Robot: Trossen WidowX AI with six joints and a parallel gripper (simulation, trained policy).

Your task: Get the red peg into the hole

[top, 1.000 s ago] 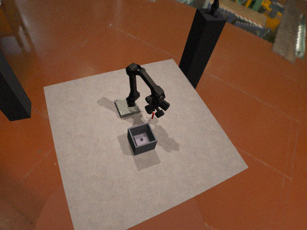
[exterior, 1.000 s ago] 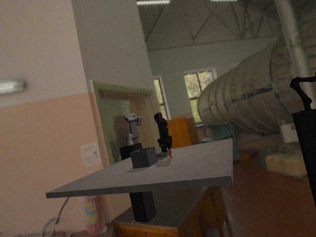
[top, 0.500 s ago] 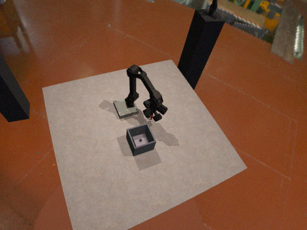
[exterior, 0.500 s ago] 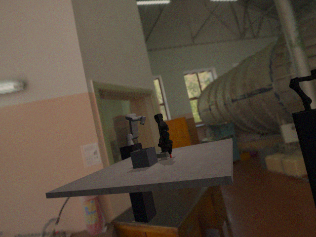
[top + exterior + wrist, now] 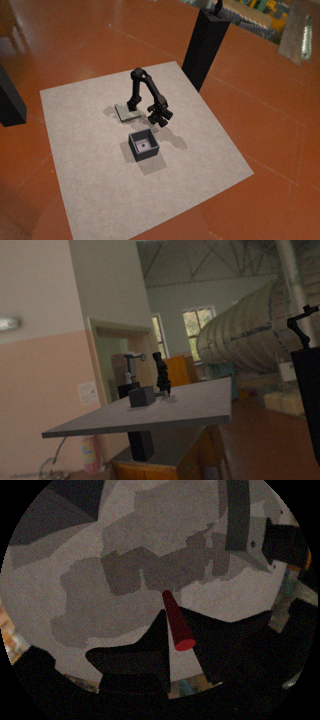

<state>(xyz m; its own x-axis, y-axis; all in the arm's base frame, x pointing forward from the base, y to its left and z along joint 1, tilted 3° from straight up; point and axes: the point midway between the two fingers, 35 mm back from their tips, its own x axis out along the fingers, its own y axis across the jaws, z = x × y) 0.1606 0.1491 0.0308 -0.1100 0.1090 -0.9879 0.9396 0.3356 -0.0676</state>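
The plate is 19 cm ahead of my gripper tip, 16 cm to the right of it and 2 cm above it. From my gripper tip the other things lie so: red peg: 1 cm to the right, 1 cm above.
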